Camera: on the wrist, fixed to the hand. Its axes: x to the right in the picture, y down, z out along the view.
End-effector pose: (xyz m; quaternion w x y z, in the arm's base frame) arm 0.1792 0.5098 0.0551 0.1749 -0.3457 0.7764 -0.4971
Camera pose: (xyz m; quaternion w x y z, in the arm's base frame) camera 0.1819 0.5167 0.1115 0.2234 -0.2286 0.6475 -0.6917
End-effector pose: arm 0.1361 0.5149 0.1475 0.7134 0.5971 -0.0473 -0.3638
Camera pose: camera 0.1252 0.5382 0.0967 0.5538 0.7781 -0.1126 -0.2741
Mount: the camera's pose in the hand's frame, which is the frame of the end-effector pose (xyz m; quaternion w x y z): -0.0027 -0.0495 -0.0279 0.9647 0.2524 0.0653 0.0364
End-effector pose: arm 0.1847 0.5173 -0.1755 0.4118 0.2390 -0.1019 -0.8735
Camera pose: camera 0.1670 0.5516 -0.2173 0.3754 0.3878 -0.3006 -0.7863
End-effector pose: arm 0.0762 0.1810 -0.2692 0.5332 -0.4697 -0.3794 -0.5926
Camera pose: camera 0.0230 0.1623 -0.2768 0.6793 -0.2937 -0.4637 -0.4872
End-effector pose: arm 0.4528 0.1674 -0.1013 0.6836 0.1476 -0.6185 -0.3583
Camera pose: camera 0.4642 0.1278 -0.1406 0.6757 0.3158 -0.6478 -0.1550
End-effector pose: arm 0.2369 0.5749 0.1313 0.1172 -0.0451 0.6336 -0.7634
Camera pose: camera 0.2274 0.6106 0.1745 0.1109 0.0590 0.4279 -0.8951
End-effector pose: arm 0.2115 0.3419 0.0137 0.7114 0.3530 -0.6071 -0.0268
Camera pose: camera 0.2548 0.3192 -0.0154 0.6378 0.4998 -0.5588 0.1763
